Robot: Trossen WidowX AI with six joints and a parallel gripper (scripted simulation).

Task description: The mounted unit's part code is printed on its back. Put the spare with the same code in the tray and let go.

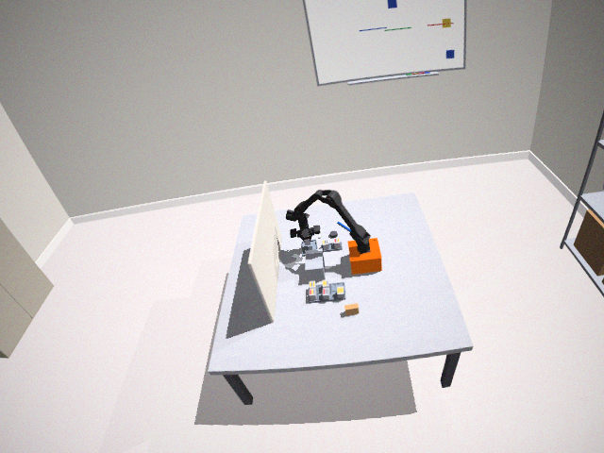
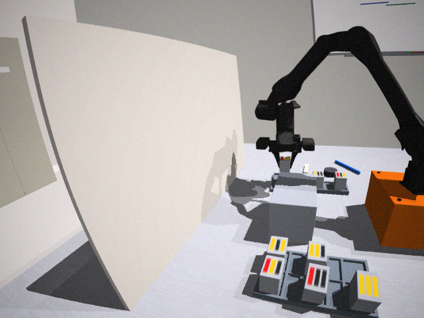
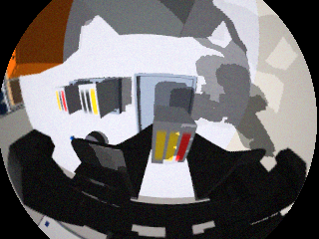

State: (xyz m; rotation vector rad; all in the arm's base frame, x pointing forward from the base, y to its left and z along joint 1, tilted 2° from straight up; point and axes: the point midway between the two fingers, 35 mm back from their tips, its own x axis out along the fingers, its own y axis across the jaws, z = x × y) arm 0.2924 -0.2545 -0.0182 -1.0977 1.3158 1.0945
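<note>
My gripper tip is now 1 cm past the grey tray and 5 cm above it. Round my gripper tip: black puck 18 cm behind, 6 cm to the right, 5 cm below; holder 14 cm behind, 5 cm to the left, 5 cm below; grey spare block 2 cm above.
</note>
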